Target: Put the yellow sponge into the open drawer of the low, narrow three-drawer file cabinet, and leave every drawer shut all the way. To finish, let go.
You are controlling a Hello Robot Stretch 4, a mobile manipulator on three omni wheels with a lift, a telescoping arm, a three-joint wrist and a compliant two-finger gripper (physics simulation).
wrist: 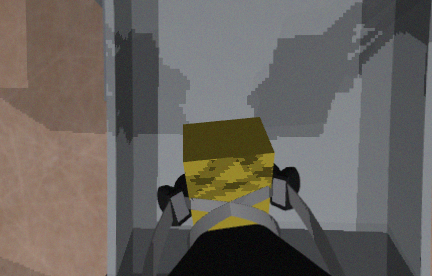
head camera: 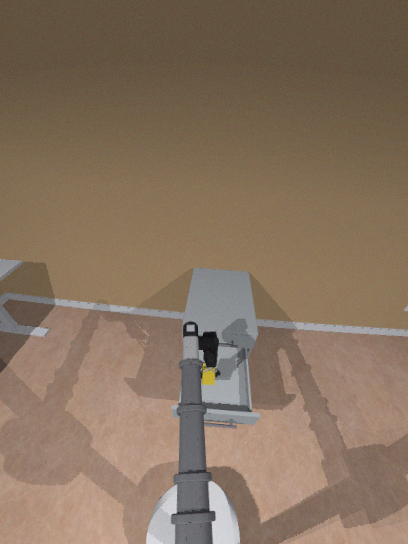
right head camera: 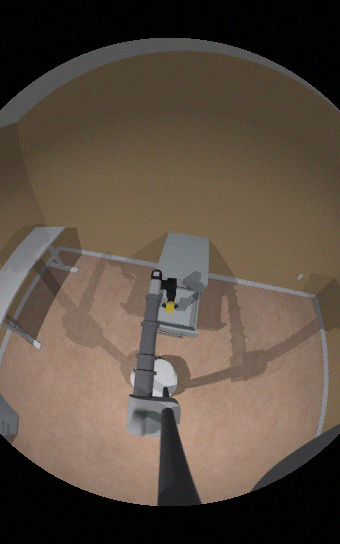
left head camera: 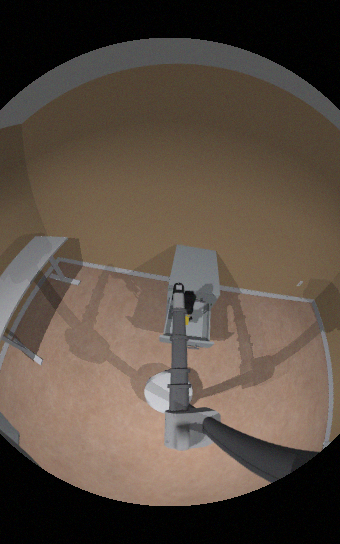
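Where they show: gripper, fingertip midpoint: [wrist: 227, 183] [head camera: 208, 375] [right head camera: 169, 306]; robot's base, origin of the base link: [right head camera: 154, 378] [left head camera: 167, 390].
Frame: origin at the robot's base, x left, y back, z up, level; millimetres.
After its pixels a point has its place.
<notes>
The yellow sponge [head camera: 208, 377] {x -85, y -550, z 516 mm} [left head camera: 187, 320] {x -112, y -548, z 513 mm} [right head camera: 170, 307] {x -95, y -551, z 516 mm} [wrist: 227, 142] {x -91, y -614, z 541 mm} is held between the two fingertips. My gripper [head camera: 209, 372] {x -88, y -573, z 485 mm} [right head camera: 170, 304] {x -88, y -573, z 485 mm} [wrist: 227, 183] {x -88, y -573, z 485 mm} is shut on it and points down over the open drawer [head camera: 230, 415] {x -179, y -390, z 461 mm} [left head camera: 200, 343] {x -218, y -385, z 440 mm} [right head camera: 186, 331] {x -224, y -385, z 467 mm} [wrist: 215, 55] {x -93, y -722, z 364 mm}. In the wrist view the sponge lies between the drawer's side walls, left of the middle. Its exact height over the drawer floor is hard to tell. The low grey file cabinet [head camera: 222, 300] {x -202, y -986, z 617 mm} [left head camera: 197, 265] {x -215, y -1034, z 618 mm} [right head camera: 185, 252] {x -198, y -1040, z 618 mm} stands against the wall, with this drawer pulled out toward the robot. The lower drawer fronts are hidden.
The arm [head camera: 192, 440] {x -1, y -217, z 906 mm} [left head camera: 179, 350] {x -1, y -230, z 906 mm} [right head camera: 148, 340] {x -6, y -214, z 906 mm} runs over the drawer's left side. A white table [left head camera: 25, 272] {x 1542, y -742, z 693 mm} [right head camera: 22, 265] {x 1548, y -691, z 693 mm} stands at the left. A white round shape [head camera: 225, 515] {x -141, y -57, z 186 mm} [left head camera: 155, 392] {x 106, y 8, z 187 mm} [right head camera: 167, 377] {x -115, y -26, z 187 mm} lies under the arm. Part of a grey object [right head camera: 7, 420] shows at the lower left.
</notes>
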